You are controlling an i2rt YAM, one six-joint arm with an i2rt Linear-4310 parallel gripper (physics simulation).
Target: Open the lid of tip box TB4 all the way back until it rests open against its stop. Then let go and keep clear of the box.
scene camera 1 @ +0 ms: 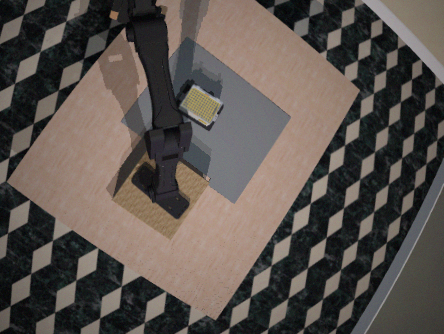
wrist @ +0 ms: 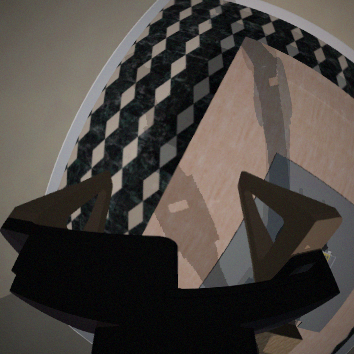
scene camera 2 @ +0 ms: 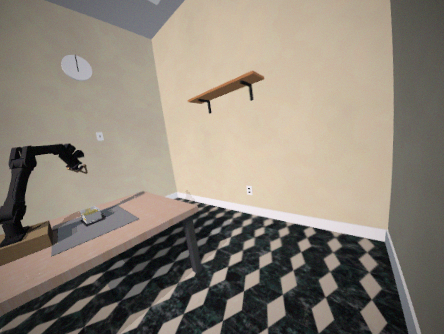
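Where they show: gripper, fingertip midpoint: (wrist: 174, 177) (scene camera 2: 82, 172); arm's base, link origin: (scene camera 1: 160, 192) (scene camera 2: 16, 236).
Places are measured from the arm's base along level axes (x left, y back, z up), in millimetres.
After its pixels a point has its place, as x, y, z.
Note:
A tip box (scene camera 1: 201, 104) @[85, -314, 3] (scene camera 2: 92, 215) @[24, -323, -11] with a yellow grid of tips, pale edges and a dark base stands on the grey mat. A small part of the box (wrist: 327, 255) @[61, -361, 3] shows at the right of the wrist view, mostly hidden behind the gripper. No label is readable. I cannot tell for certain how the lid stands; no upright lid panel can be made out. My gripper (scene camera 2: 81, 169) @[411, -339, 235] (wrist: 174, 177) @[411, -339, 235] is open and empty, high above the table and well apart from the box. In scene camera 1 it is partly cut off at the top edge.
The grey mat (scene camera 1: 260, 125) @[-133, -428, -74] (scene camera 2: 120, 220) @[-117, -451, -74] (wrist: 345, 215) @[7, -482, -74] lies on the pinkish wooden table (scene camera 1: 75, 150) @[313, 76, -77] (scene camera 2: 165, 210) @[-240, -696, -77] (wrist: 225, 125) @[432, -488, -77]. The arm stands on a wooden block (scene camera 1: 172, 230) @[-109, 72, -2] (scene camera 2: 37, 242) @[-111, -87, -33] at the mat's corner. The arm passes beside the box in scene camera 1. A wall shelf (scene camera 2: 227, 89) hangs beyond the table.

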